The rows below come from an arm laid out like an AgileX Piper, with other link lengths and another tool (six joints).
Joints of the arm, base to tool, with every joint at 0 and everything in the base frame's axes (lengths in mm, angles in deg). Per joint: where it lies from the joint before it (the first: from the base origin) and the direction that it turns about. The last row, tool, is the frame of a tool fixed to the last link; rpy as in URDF.
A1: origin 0 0 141.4 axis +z
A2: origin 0 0 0 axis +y
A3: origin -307.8 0 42.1 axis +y
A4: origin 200.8 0 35.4 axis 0.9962 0 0.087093
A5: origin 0 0 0 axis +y
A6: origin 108.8 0 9.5 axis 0.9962 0 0.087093
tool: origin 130 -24 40.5 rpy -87.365 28.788 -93.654
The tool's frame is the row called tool.
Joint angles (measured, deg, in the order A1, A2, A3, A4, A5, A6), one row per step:
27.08, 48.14, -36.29, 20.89, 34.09, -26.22
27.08, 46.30, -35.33, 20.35, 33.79, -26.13
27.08, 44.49, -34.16, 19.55, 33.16, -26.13
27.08, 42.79, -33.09, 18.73, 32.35, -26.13
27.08, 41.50, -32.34, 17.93, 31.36, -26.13
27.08, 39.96, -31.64, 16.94, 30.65, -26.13
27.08, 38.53, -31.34, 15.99, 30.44, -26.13
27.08, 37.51, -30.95, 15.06, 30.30, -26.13
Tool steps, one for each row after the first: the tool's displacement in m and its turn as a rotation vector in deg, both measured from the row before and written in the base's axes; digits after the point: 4 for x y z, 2 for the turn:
-0.0043, -0.0038, 0.0013, 0.09, -1.24, -0.10
-0.0036, -0.0043, 0.0006, -0.17, -1.47, -0.14
-0.0027, -0.0041, 0.0013, -0.11, -1.62, -0.19
-0.0010, -0.0034, 0.0027, -0.06, -1.69, -0.25
-0.0020, -0.0037, 0.0029, -0.20, -1.81, -0.15
-0.0023, -0.0031, 0.0036, -0.24, -1.62, -0.01
-0.0017, -0.0027, 0.0011, -0.48, -1.10, -0.01

